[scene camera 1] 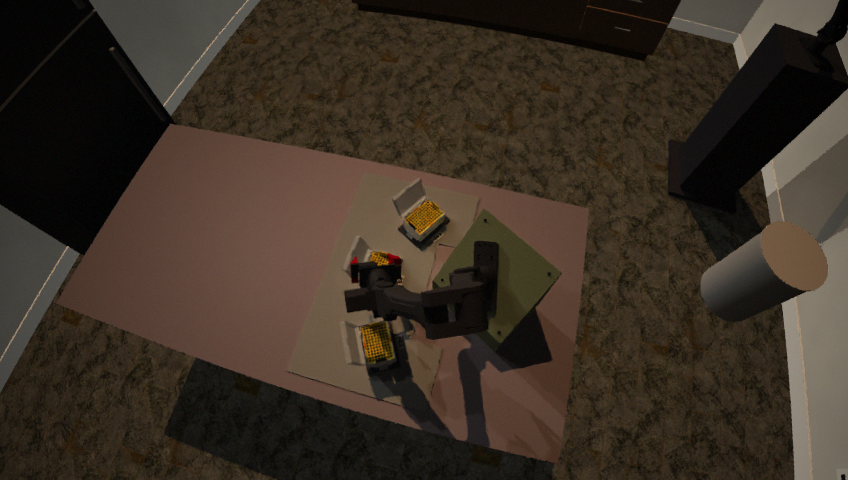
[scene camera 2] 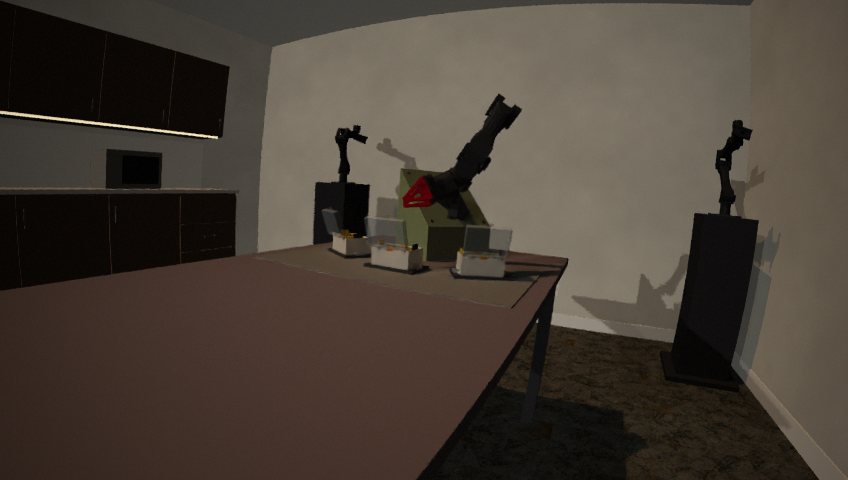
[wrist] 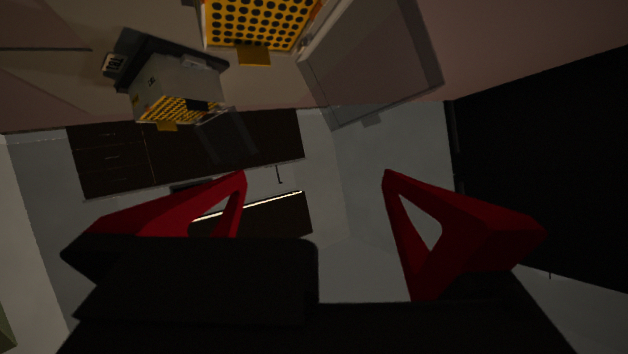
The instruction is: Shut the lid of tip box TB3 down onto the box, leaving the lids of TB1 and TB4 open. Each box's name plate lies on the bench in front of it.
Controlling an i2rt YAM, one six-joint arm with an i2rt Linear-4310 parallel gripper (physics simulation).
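Places are measured from the arm's base along level axes (x right, y ahead, z up), in metres.
Where they show: gripper, fingertip midpoint: (scene camera 1: 371, 256) (scene camera 2: 403, 203) (wrist: 314, 177); arm's base, origin of the base link: (scene camera 1: 486, 276) (scene camera 2: 443, 199).
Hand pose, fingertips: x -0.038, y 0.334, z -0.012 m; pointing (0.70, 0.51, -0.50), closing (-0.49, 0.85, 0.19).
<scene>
Things, the pixels of their centre, and the offset from my fingertips. "spot": a spot on its surface instead. Level surfaces: height alone.
- middle tip box, body centre: (wrist: 268, 9) (scene camera 2: 397, 245) (scene camera 1: 378, 269) dz -0.121, dx +0.013, dy -0.003 m
- box's clear lid, surface spot: (wrist: 370, 62) (scene camera 2: 389, 233) spot: dz -0.081, dx -0.004, dy +0.070 m
- TB1, body centre: (wrist: 167, 94) (scene camera 2: 354, 243) (scene camera 1: 426, 222) dz -0.152, dx +0.240, dy -0.090 m
- third box, body centre: (scene camera 2: 479, 263) (scene camera 1: 382, 343) dz -0.152, dx -0.204, dy -0.092 m
- beige mat, its level: dz -0.186 m
- pink bench, its level: dz -0.189 m
My gripper (scene camera 1: 374, 265) (scene camera 2: 418, 192) (wrist: 314, 177) is open and empty, its red fingertips above the middle tip box (scene camera 1: 380, 257) (scene camera 2: 396, 258) (wrist: 257, 25). That box's clear lid (scene camera 1: 355, 252) (scene camera 2: 383, 229) (wrist: 370, 62) stands open; the arm partly hides the box in scene camera 1. TB1 (scene camera 1: 423, 220) (scene camera 2: 351, 245) (wrist: 175, 82), with its name plate (wrist: 114, 63) readable in the wrist view, has its lid (scene camera 1: 408, 197) (scene camera 2: 330, 221) open. The third box (scene camera 1: 377, 344) (scene camera 2: 480, 265) also has its lid (scene camera 1: 352, 343) open. I cannot read which of these two is TB3.
The boxes stand on a beige mat (scene camera 1: 333, 321) (scene camera 2: 476, 291) on the pink bench (scene camera 1: 238, 237) (scene camera 2: 208, 356). A green block with a sloping top (scene camera 1: 523, 261) (scene camera 2: 443, 240) stands beside the mat, under the arm. Dark pedestals with other arms stand beyond the bench.
</scene>
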